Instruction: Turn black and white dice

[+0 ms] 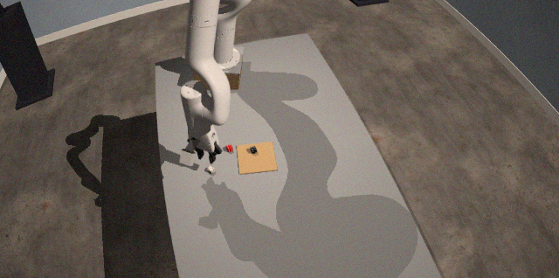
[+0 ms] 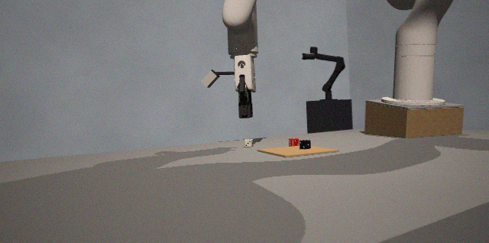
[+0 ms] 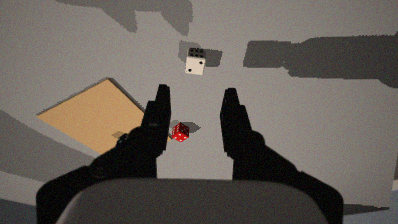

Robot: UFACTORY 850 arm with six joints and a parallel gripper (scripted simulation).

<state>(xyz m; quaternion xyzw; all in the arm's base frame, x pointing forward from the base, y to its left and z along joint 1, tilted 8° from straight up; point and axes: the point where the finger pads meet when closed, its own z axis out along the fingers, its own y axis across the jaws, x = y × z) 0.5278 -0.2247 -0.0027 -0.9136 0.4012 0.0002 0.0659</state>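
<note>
The white die is 90 mm below my hand. The rest, counted from my hand: tan mat: 190 mm to the left, 100 mm below; then red die: 110 mm to the left, 90 mm below, 70 mm behind; then black die: 190 mm to the left, 90 mm below, 30 mm behind.
</note>
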